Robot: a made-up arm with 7 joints.
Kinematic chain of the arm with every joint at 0, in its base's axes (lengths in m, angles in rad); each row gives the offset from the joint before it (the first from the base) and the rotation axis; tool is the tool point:
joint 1: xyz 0 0 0.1 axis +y
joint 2: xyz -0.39 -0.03 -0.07 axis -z
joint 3: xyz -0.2 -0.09 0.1 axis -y
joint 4: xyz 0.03 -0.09 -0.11 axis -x
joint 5: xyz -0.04 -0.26 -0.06 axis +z
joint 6: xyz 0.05 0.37 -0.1 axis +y
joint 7: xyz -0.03 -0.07 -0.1 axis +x
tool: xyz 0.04 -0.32 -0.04
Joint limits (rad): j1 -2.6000..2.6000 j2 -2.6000..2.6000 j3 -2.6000..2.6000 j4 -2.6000..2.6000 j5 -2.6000..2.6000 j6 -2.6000..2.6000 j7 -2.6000..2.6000
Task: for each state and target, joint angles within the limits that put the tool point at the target. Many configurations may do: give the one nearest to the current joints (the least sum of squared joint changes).
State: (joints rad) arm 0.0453 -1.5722 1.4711 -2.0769 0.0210 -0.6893 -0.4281
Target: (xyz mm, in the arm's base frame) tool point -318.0 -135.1 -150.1
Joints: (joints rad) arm -0.2625 -1.5441 0.9289 -2.3035 0.1099 -0.9796 -1.0381
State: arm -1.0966 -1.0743 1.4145 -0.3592 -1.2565 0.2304 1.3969
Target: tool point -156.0 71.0 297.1
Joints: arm -1.2410 -0.6406 1.5461 -0.1127 -1.2734 0.3304 1.2625
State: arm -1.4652 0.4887 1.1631 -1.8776 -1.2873 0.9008 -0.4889
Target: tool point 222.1 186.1 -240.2
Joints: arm -1.9052 0.5071 0.8601 -2.1722 -1.2211 0.6397 -0.0001
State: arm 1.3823 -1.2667 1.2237 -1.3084 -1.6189 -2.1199 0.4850
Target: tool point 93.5 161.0 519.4
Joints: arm 1.8421 -1.4585 1.5110 -1.9375 -1.5790 -2.1505 -0.2825
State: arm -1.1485 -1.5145 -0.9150 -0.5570 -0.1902 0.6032 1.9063
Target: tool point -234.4 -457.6 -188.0
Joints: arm -1.0852 -2.1658 -0.9356 -0.8192 -0.3839 1.2513 1.9174
